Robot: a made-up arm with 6 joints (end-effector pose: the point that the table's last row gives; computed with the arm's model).
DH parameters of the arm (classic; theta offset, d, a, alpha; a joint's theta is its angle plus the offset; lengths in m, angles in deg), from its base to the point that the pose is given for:
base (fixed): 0 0 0 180
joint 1: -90 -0.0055 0.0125 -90
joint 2: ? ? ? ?
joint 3: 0 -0.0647 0.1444 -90
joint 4: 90 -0.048 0.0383 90
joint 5: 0 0.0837 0.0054 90
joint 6: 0 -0.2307 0.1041 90
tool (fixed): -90 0.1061 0 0
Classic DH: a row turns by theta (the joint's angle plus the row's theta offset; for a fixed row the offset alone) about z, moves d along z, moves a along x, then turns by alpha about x.
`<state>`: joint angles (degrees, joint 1 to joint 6).
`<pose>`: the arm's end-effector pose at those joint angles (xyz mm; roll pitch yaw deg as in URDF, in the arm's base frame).
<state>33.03 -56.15 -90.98 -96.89 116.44 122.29</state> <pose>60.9 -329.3 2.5 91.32 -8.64 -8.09</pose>
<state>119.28 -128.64 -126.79 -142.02 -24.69 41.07</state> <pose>-4.4 120.0 316.1 128.59 -37.98 78.64</pose>
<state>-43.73 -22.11 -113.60 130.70 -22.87 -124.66</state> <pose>28.7 -66.9 -486.2 154.05 52.76 -55.67</pose>
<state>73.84 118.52 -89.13 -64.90 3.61 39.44</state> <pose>372.1 283.9 324.8 -12.17 -26.91 11.52</pose>
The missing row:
joint 2: -90 0.1611 0.328 90
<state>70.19 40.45 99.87 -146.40 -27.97 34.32</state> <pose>126.4 -376.0 -276.4 -92.89 -26.27 -153.51</pose>
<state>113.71 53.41 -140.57 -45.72 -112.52 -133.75</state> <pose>173.2 36.5 181.8 135.73 -75.31 126.96</pose>
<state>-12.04 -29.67 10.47 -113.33 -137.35 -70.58</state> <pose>126.1 -319.4 -642.8 -131.76 30.99 -123.34</pose>
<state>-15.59 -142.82 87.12 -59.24 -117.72 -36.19</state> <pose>576.6 -349.8 278.5 159.16 -7.30 -26.48</pose>
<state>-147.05 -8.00 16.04 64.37 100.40 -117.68</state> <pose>2.7 61.3 -679.8 130.79 56.53 64.50</pose>
